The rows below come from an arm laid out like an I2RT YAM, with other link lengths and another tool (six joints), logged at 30 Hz.
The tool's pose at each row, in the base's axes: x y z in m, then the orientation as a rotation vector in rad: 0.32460, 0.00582, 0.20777, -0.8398, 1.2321, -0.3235; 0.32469, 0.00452, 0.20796, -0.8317, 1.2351, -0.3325; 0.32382, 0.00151, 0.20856, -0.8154, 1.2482, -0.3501; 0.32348, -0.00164, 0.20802, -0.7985, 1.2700, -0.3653; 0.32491, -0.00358, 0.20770, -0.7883, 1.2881, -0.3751; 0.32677, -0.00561, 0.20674, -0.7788, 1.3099, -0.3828; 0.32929, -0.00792, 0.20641, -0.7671, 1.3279, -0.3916; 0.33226, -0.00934, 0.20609, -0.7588, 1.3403, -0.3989; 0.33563, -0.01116, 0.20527, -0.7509, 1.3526, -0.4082; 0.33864, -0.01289, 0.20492, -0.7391, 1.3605, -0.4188
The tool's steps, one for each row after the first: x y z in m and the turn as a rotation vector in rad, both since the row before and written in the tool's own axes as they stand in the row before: 0.00073, -0.00102, -0.00040, 0.0095, 0.0061, -0.0008; 0.00122, -0.00227, -0.00188, 0.0167, 0.0184, 0.0008; 0.00230, -0.00169, -0.00148, 0.0133, 0.0252, 0.0050; 0.00190, -0.00136, 0.00068, 0.0068, 0.0199, 0.0038; 0.00250, -0.00105, 0.00107, 0.0040, 0.0224, 0.0057; 0.00237, -0.00180, 0.00171, 0.0072, 0.0195, 0.0053; 0.00184, -0.00126, 0.00245, 0.0057, 0.0140, 0.0029; 0.00251, -0.00125, 0.00274, 0.0064, 0.0147, 0.0013; 0.00199, -0.00144, 0.00247, 0.0111, 0.0113, 0.0018
